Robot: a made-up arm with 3 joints.
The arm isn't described. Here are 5 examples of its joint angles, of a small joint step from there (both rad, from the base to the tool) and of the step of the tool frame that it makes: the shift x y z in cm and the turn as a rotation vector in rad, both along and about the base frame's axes.
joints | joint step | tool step
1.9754 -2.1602 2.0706 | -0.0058 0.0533 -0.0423 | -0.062 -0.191 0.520 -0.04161 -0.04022 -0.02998
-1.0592 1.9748 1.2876 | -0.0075 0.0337 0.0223 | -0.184 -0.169 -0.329 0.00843 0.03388 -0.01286
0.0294 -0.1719 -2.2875 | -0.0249 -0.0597 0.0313 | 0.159 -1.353 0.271 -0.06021 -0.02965 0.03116
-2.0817 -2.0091 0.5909 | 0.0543 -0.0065 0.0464 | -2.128 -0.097 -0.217 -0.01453 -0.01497 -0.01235
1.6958 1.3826 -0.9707 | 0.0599 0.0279 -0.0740 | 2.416 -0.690 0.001 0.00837 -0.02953 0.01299
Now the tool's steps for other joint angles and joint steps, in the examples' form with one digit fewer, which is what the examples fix.
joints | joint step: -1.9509 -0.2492 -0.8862 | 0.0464 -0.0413 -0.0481
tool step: -1.06 -0.53 -0.08 -0.0290 -0.0549 -0.0592
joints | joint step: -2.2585 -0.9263 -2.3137 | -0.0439 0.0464 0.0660
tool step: 1.33 1.76 -0.59 0.0008 0.0618 0.0957
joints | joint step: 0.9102 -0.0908 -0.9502 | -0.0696 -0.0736 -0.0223
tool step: -2.09 -1.13 0.31 -0.0302 0.0707 0.0667
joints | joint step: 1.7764 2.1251 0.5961 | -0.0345 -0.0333 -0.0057
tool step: -1.29 0.39 0.21 0.0034 0.0333 0.0394
